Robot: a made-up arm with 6 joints.
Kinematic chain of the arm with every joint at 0, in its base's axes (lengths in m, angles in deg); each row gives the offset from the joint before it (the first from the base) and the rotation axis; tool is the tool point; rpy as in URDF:
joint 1: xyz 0 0 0.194 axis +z
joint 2: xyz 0 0 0 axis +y
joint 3: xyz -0.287 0 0.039 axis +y
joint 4: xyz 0.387 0 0.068 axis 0.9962 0 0.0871
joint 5: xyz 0 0 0 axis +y
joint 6: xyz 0.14 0 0.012 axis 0.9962 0 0.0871
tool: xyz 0 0 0 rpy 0 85 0
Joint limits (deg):
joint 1: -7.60..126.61
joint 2: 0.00..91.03
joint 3: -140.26..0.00
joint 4: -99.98..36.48
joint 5: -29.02..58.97
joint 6: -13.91..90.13
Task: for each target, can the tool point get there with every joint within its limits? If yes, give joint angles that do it. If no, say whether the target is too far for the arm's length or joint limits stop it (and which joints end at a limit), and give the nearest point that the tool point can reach.
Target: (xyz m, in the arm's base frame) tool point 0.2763 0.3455 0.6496
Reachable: yes | joints 52.06 70.49 -83.22 -13.43 9.52 76.48
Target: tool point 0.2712 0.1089 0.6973
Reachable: yes | joints 21.41 46.58 -67.13 -15.01 -3.85 82.29
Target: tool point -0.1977 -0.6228 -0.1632
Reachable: no: joint limits stop it (at a limit: joint 1, joint 2, joint 3, joint 5) | nearest point 0.0532 -0.1213 0.0172 | short by 0.589 m
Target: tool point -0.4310 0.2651 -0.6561
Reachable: no: too far | nearest point -0.1624 0.1660 -0.0160 | short by 0.701 m
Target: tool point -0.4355 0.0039 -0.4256
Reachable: no: joint limits stop it (at a limit: joint 1, joint 2, joint 5) | nearest point -0.1527 0.0924 -0.0215 | short by 0.501 m
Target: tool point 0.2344 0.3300 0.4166
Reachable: yes | joints 52.64 60.49 -54.26 11.37 30.13 50.17
